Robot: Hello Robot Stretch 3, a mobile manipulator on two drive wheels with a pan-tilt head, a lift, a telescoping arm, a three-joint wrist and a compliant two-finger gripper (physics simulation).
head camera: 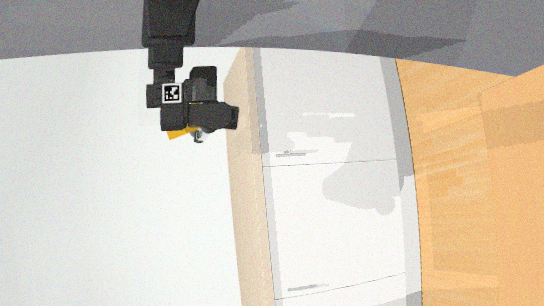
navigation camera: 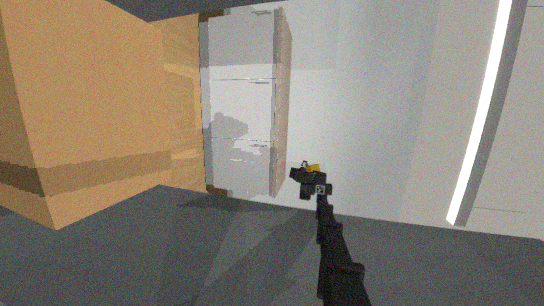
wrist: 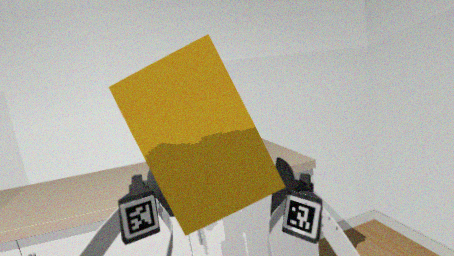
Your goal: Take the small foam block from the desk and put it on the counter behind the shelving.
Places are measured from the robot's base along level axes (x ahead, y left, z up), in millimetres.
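Pixels of known places: gripper, fingertip midpoint: (wrist: 220,177).
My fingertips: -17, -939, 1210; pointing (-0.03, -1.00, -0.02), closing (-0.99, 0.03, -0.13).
Observation:
Ahead of a thing's pixels: the offset from my fingertips to its top centre, as dx, dy, dz. "*": to the spot under its first point. Level surfaces: height alone.
The foam block {+7, +23, +93} (head camera: 181,132) (navigation camera: 313,168) (wrist: 195,125) is a flat-faced yellow block, tilted in the wrist view. My gripper (head camera: 199,131) (navigation camera: 305,167) (wrist: 220,177) is shut on it and holds it in the air. The gripper body hides most of the block in the head view. The counter {dz -300} (head camera: 245,210) (navigation camera: 283,100) (wrist: 65,200) has a pale wooden top and white fronts. In the wrist view its top shows low behind the block, partly hidden by it. The desk and the shelving cannot be made out for certain.
White drawer fronts {* +483, -663, -693} (head camera: 340,225) (navigation camera: 240,105) with handles face the wooden floor {dz -1210} (head camera: 450,200) (wrist: 395,240). A large orange-brown wooden body (head camera: 520,175) (navigation camera: 90,90) stands across from them. A pale wall (head camera: 110,200) (navigation camera: 360,110) (wrist: 350,110) rises by the counter.

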